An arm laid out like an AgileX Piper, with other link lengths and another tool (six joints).
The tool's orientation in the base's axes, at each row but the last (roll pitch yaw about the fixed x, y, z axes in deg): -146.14, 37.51, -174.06; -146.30, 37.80, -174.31; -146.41, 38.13, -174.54; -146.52, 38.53, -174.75; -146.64, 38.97, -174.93
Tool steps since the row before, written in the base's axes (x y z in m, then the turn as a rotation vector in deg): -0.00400, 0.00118, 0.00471, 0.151, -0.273, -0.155; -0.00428, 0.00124, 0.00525, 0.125, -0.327, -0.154; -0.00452, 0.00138, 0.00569, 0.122, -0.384, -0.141; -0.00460, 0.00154, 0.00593, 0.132, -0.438, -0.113; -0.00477, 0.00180, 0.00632, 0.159, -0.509, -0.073
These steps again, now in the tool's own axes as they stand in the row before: 0.00019, -0.00207, -0.00594, -0.002, -0.129, 0.324; 0.00005, -0.00233, -0.00648, 0.022, -0.182, 0.336; -0.00008, -0.00247, -0.00697, 0.020, -0.238, 0.354; -0.00022, -0.00245, -0.00725, -0.001, -0.294, 0.368; -0.00040, -0.00244, -0.00773, -0.042, -0.365, 0.393
